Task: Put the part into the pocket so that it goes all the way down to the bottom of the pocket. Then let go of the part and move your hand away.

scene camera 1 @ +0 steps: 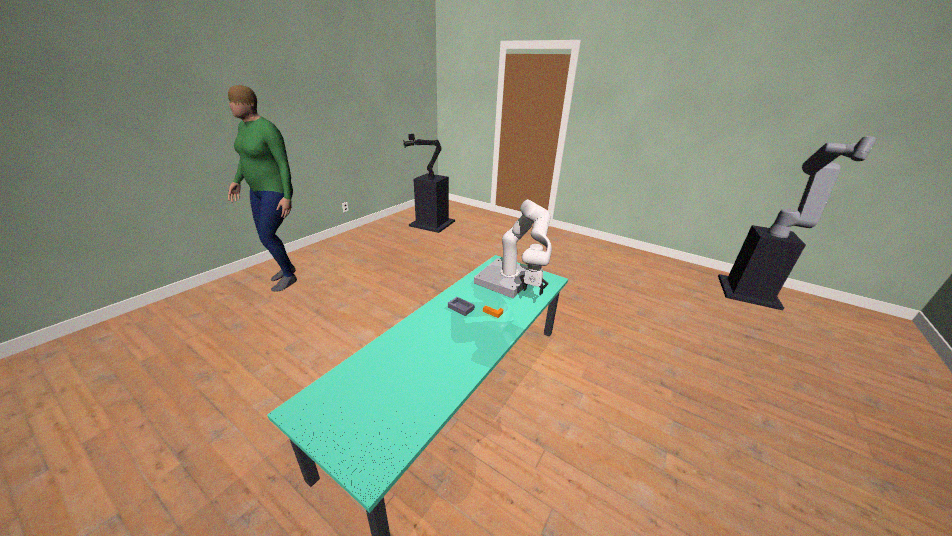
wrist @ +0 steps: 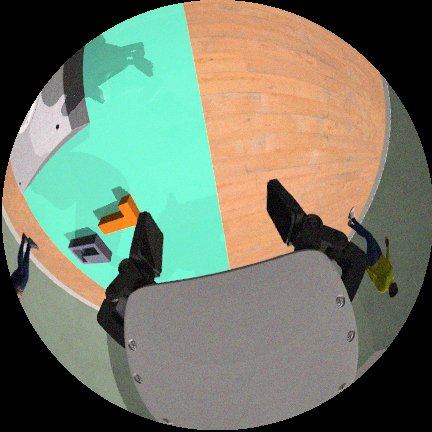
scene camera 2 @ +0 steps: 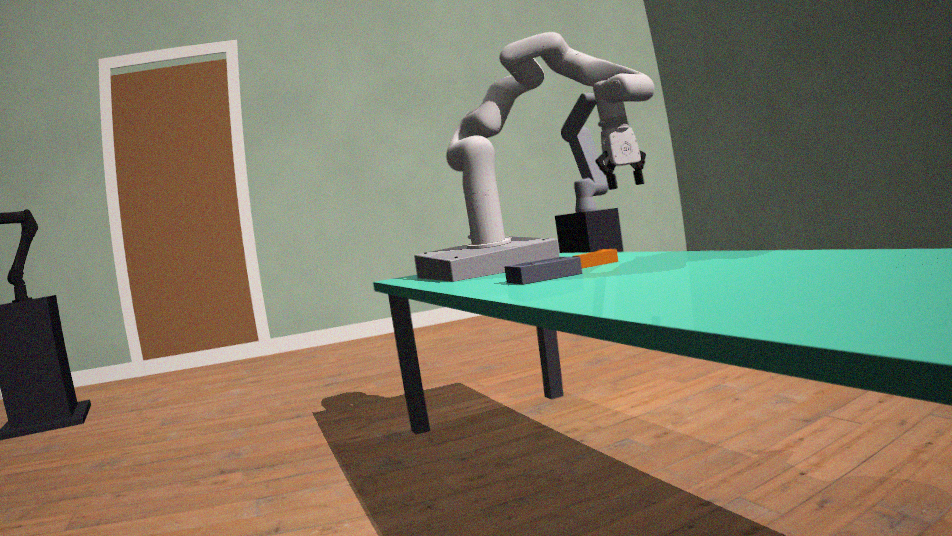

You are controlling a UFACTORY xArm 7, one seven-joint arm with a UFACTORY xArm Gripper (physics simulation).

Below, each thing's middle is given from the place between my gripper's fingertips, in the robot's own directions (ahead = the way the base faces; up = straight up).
Now: the orange L-shaped part (wrist: 127,215) 5 cm ahead of my hand, 21 cm to the right of it and 17 cm below it. The rest, counted from my hand: dark grey pocket block (scene camera 2: 524,273) (10 cm ahead, 41 cm to the right, 16 cm below).
